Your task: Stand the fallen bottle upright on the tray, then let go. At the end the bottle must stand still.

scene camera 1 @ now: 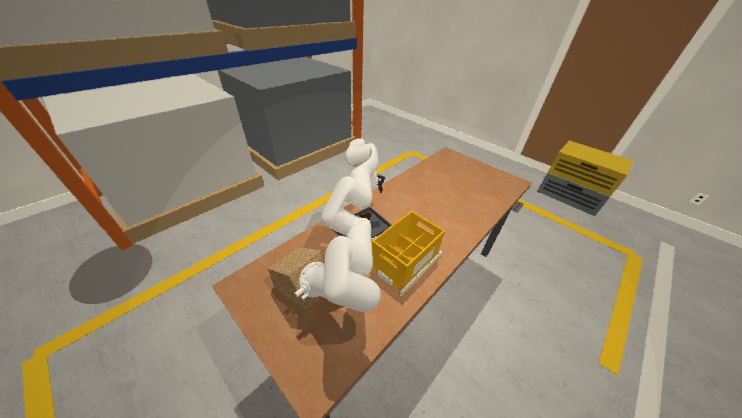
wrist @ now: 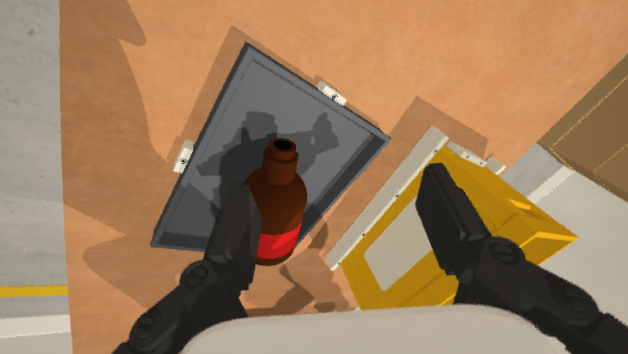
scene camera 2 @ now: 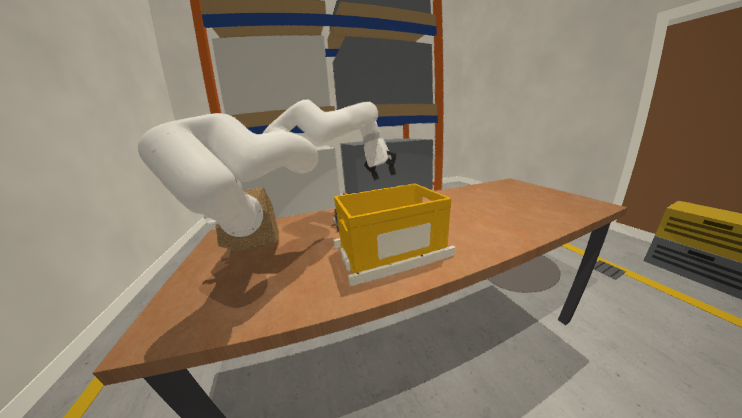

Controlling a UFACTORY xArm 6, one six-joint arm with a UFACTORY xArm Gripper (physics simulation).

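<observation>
A brown bottle with a red label lies on its side on the dark grey tray. In the wrist view its open neck points toward the top of the picture, and its base end overlaps the tray's lower rim. My gripper is open and empty, raised above the table. In the wrist view the left finger covers part of the bottle's left side, and the right finger is over the crate. In scene camera 2 the crate hides the bottle and most of the tray.
A yellow divided crate stands beside the tray on a white base frame. A speckled brown block stands beside the arm's base. White brackets flank the tray. The wooden table has its edge left in the wrist view.
</observation>
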